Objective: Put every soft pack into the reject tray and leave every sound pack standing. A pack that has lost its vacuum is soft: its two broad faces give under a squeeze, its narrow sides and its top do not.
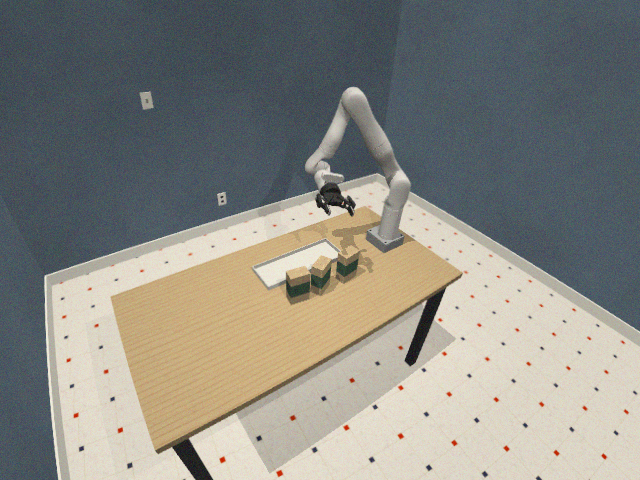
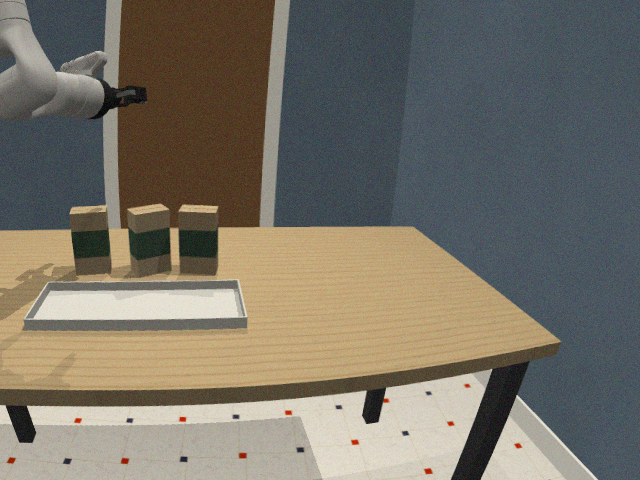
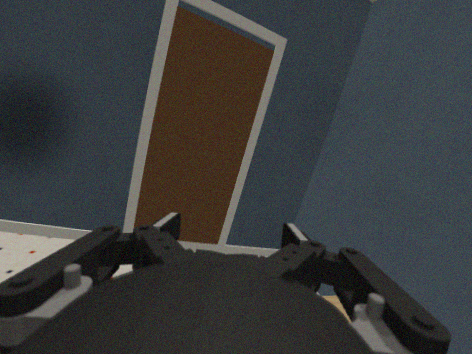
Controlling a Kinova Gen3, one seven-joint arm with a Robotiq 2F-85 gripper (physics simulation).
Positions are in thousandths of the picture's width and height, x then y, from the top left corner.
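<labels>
A white reject tray is out of frame in image 3. The tray does show in image 1 (426, 570) and in image 2 (305, 634). As for my gripper, I find it in image 3 (490, 648) as well as in image 1 (534, 447) and image 2 (196, 214).
</labels>
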